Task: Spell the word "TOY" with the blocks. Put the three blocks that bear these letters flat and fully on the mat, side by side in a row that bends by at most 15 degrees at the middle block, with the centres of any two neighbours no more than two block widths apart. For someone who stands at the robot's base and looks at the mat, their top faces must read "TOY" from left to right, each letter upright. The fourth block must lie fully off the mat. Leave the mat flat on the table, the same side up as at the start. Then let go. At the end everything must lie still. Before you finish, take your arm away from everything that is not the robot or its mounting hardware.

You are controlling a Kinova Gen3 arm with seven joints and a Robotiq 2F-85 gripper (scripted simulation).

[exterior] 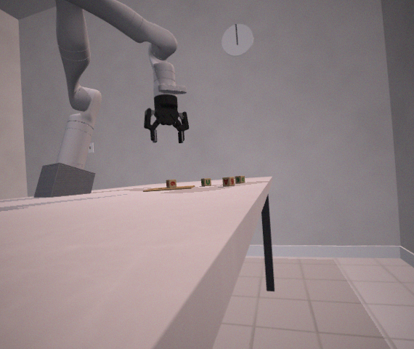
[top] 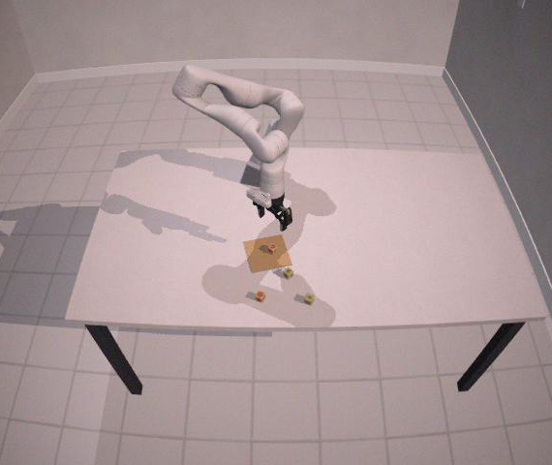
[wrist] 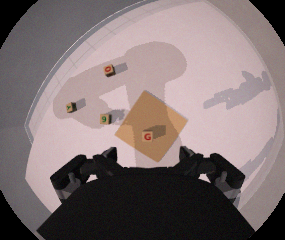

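The mat is 150 mm below my hand, 20 mm to the right of it and 10 mm ahead of it.
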